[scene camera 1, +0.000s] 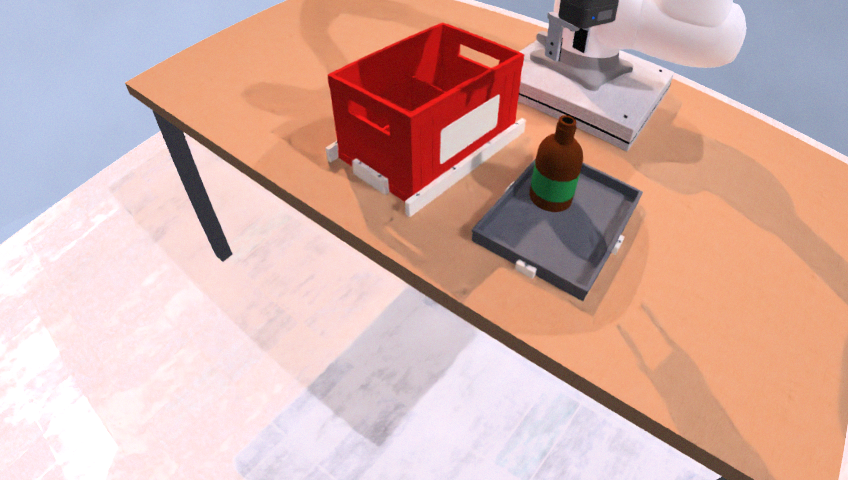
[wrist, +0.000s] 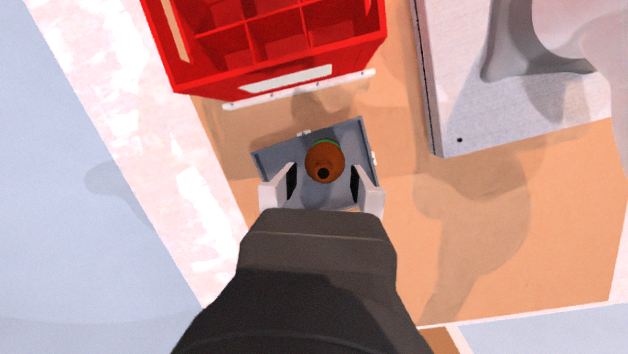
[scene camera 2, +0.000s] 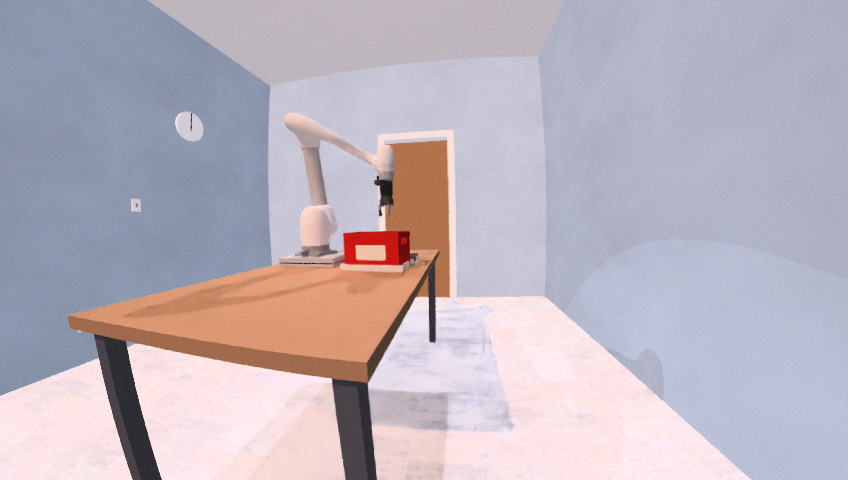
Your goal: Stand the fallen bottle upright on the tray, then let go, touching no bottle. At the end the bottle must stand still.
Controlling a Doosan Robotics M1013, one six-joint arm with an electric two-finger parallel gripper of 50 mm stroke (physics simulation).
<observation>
brown bottle: scene camera 1; wrist
same spot on brown bottle: [wrist: 324, 162] = [scene camera 1: 558, 121]
</observation>
